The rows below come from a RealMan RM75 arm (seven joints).
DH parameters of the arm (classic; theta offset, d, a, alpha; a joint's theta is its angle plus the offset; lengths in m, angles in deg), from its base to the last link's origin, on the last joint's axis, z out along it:
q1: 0 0.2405 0 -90
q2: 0 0 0 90
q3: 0 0.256 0 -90
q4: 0 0 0 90
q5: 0 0.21 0 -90
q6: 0 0 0 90
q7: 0 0.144 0 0
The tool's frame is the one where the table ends.
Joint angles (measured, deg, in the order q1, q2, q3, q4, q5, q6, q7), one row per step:
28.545 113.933 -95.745 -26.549 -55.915 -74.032 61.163
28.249 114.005 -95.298 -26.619 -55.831 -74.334 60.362
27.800 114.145 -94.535 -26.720 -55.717 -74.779 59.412
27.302 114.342 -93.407 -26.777 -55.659 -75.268 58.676
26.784 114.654 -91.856 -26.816 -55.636 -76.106 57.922
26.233 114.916 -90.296 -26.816 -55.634 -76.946 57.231
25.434 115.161 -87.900 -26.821 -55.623 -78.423 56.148
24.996 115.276 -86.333 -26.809 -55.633 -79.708 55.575
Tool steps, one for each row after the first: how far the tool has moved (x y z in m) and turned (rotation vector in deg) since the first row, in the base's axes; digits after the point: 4 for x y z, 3 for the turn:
0.0004 -0.0005 0.0011 0.679 0.293 0.356
0.0009 -0.0012 0.0028 1.632 0.845 0.642
0.0017 -0.0015 0.0051 2.694 1.620 0.567
0.0017 -0.0018 0.0081 3.900 2.830 0.513
0.0025 -0.0023 0.0114 5.112 3.967 0.348
0.0041 -0.0030 0.0176 7.045 5.640 0.287
0.0045 -0.0037 0.0222 8.144 6.901 0.438

